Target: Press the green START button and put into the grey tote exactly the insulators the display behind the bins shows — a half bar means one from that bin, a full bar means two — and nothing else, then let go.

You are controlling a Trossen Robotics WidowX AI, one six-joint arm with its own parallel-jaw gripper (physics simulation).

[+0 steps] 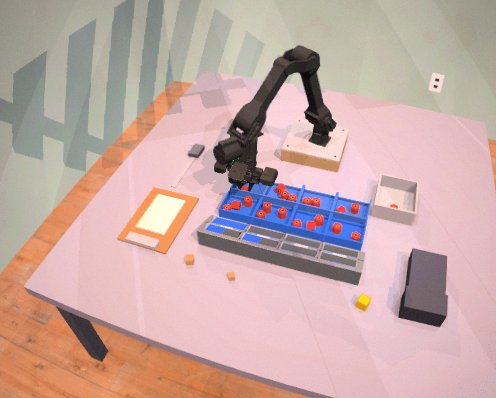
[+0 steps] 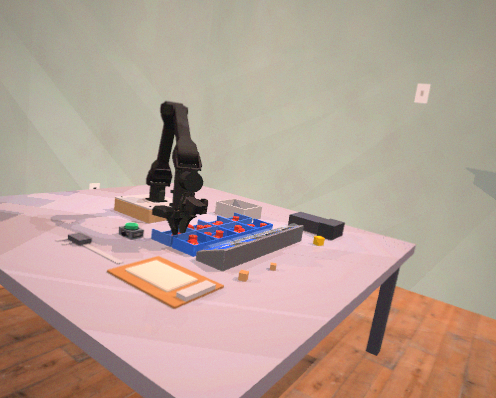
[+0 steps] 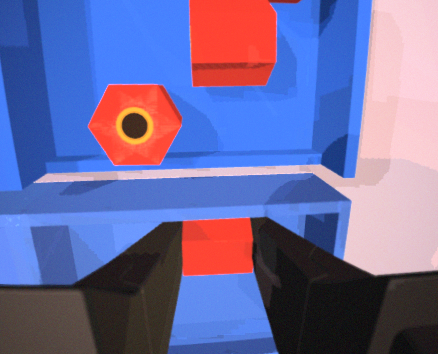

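Note:
My gripper (image 1: 243,187) (image 2: 178,232) (image 3: 216,225) is shut on a red insulator (image 3: 217,257) in the back bin at the end of the blue bins (image 1: 345,242) (image 2: 187,246) (image 3: 150,200). Other red insulators stand or lie in the bins, including an upright one (image 3: 135,145) and a lying one (image 3: 232,37) in the adjoining bin. The grey tote (image 1: 395,212) (image 2: 255,212) holds a red insulator (image 1: 394,206). The display (image 1: 280,256) (image 2: 250,251) shows a long and a short blue bar in its leftmost cell and a short one in the second. The green START button (image 2: 131,226) stands beside the bins.
An orange clipboard (image 1: 172,237) (image 2: 175,301), a dark-headed tool (image 1: 196,150) (image 2: 79,239), two small orange cubes, a yellow block (image 1: 363,302) (image 2: 319,241) and a dark stepped block (image 1: 425,290) (image 2: 315,225) lie around. The bin dividers stand close to the fingers.

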